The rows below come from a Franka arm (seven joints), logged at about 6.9 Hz.
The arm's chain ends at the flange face. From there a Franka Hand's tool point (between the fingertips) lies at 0.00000 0.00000 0.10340 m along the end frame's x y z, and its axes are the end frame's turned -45 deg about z.
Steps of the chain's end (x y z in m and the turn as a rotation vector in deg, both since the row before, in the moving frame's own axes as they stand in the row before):
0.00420, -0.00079, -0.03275, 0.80, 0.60, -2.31
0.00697, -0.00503, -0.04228, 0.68, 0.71, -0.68
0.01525, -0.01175, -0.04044, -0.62, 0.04, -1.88
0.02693, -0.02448, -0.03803, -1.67, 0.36, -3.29
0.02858, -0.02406, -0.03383, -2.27, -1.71, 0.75
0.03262, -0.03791, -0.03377, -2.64, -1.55, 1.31
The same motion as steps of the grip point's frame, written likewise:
0.00531, 0.00212, -0.03277, 0.14, 0.99, -2.31
0.01026, 0.00140, -0.04230, -0.02, 0.98, -0.68
0.01837, 0.00333, -0.04045, -0.47, -0.41, -1.88
0.03476, 0.00437, -0.03808, -1.44, -0.93, -3.29
0.03214, 0.00388, -0.03396, -0.40, -2.81, 0.75
0.04451, -0.00241, -0.03392, -0.77, -2.96, 1.31

